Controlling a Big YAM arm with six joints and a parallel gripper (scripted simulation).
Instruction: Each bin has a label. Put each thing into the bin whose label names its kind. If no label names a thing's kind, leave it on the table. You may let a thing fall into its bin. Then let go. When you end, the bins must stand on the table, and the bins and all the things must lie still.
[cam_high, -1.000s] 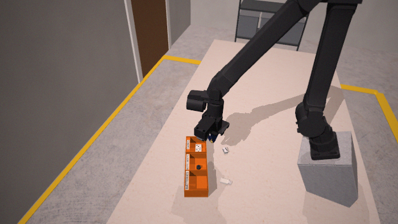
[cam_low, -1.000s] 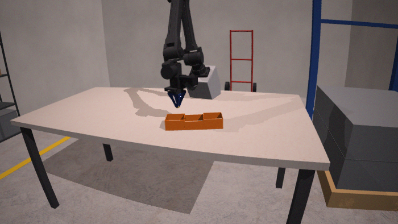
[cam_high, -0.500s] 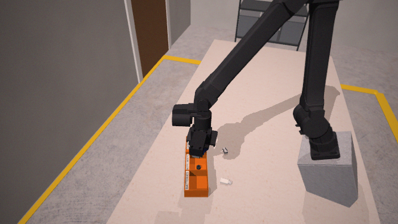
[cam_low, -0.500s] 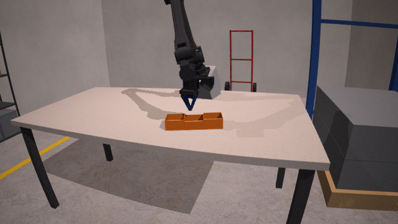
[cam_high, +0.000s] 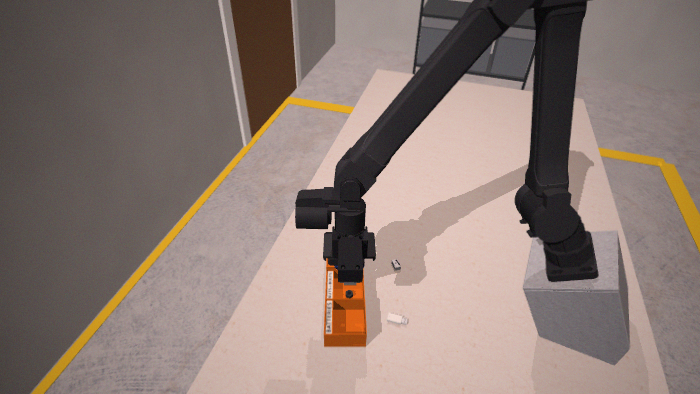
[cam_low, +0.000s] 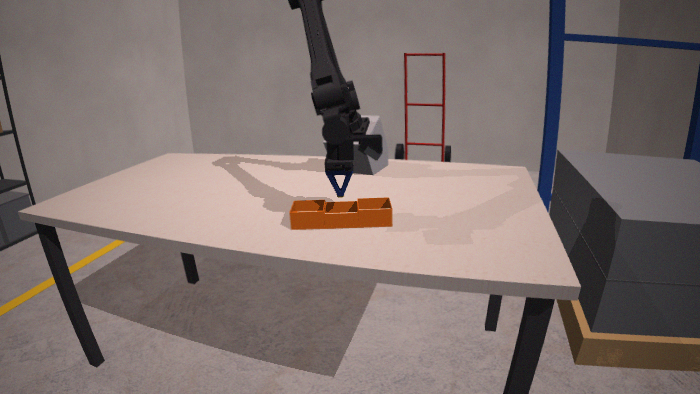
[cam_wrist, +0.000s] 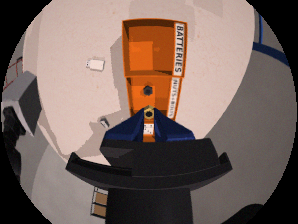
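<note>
The orange three-compartment bin is 5 cm below my hand and 1 cm ahead of it. Also, from my hand: black nut: 7 cm below, 1 cm to the left; then white domino: 8 cm to the right, 6 cm below, 2 cm ahead; then brass nut: 1 cm below.
</note>
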